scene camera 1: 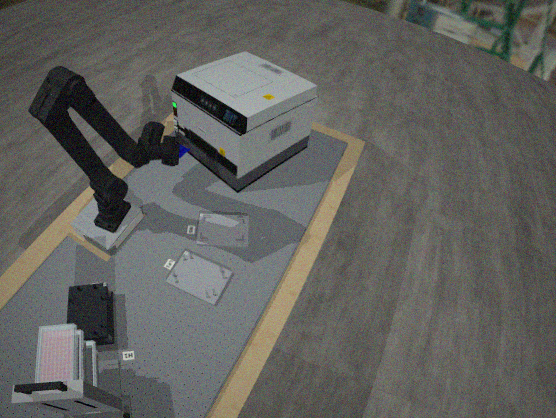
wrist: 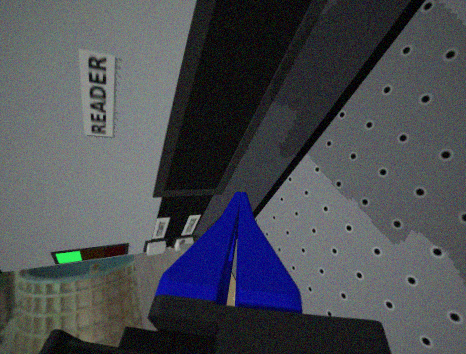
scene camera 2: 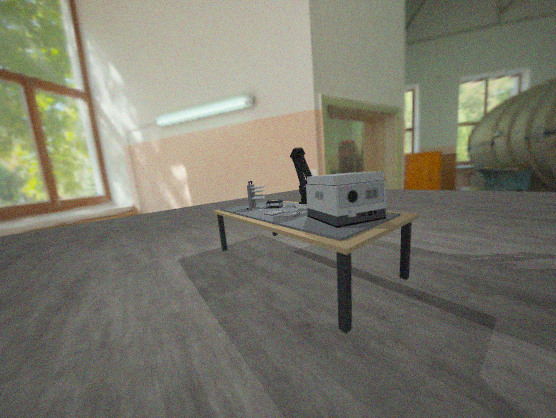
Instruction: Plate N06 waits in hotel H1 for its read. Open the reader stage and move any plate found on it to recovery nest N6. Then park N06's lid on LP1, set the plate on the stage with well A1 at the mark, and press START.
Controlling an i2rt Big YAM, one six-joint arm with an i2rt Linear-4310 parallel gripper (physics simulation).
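Frame: origin at the arm's base, x left, y ahead, z down, level; metres.
Seen in the pictures: gripper, between the fingertips: (scene camera 1: 188,149) (wrist: 240,198); arm's base, origin of its link: (scene camera 1: 113,215) (scene camera 2: 305,203).
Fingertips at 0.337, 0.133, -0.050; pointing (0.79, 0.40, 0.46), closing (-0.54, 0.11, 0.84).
Observation:
Pixels of each thing's middle, then the offset from my fingertips to it, as dx, dy, dz. "spot": a spot on its surface instead.
- white reader, middle of its body: (wrist: 120,5) (scene camera 1: 242,113) (scene camera 2: 342,196) +0.197, +0.136, -0.068
- dark front slot, a spot on its surface: (wrist: 225,100) spot: +0.020, +0.057, -0.012
- Hotel H1, middle of its body: (scene camera 1: 71,381) (scene camera 2: 254,194) -0.850, +0.091, -0.059
- pinkish plate, middle of its body: (scene camera 1: 55,354) -0.815, +0.071, -0.140
- black nest, middle of its body: (scene camera 1: 89,313) (scene camera 2: 274,203) -0.667, -0.016, +0.050
The white reader (scene camera 1: 280,112) (scene camera 2: 327,197) (wrist: 45,125) stands at the table's far end; its stage is not seen outside the dark front slot (wrist: 225,100). My gripper (scene camera 1: 186,151) (wrist: 240,198) is shut and empty, its blue tips low by the reader's front base; the reader hides it in scene camera 2. Two small buttons (wrist: 156,247) (wrist: 184,243) sit beyond the tips, their labels blurred. Hotel H1 (scene camera 1: 75,397) (scene camera 2: 251,196) holds a pinkish plate (scene camera 1: 57,355) and other pale pieces. Which plate is N06 cannot be told.
Two pale flat pads (scene camera 1: 200,276) (scene camera 1: 223,230) with small, hard-to-read tags lie mid-table. A black nest (scene camera 1: 90,312) stands between hotel and arm base (scene camera 1: 107,235). A wooden edge (scene camera 1: 295,265) borders the perforated mat. The reader shows a green light (scene camera 1: 174,105) (wrist: 68,257).

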